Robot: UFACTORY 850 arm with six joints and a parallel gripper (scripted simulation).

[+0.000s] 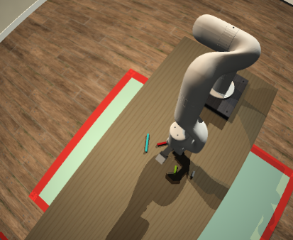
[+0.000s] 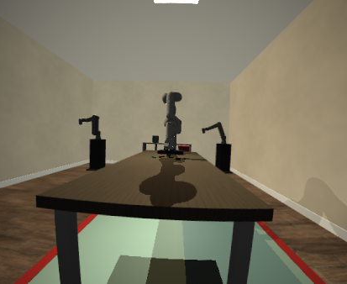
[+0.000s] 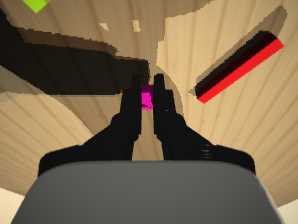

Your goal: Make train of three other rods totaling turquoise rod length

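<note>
My hand is 20 mm above the magenta rod and 10 mm past it. Round my hand: blue rod (30 mm below, 20 mm behind, 10 mm to the left); red rod (70 mm to the right, 30 mm below, 10 mm behind); lime rod (90 mm ahead, 50 mm to the left, 30 mm below).
</note>
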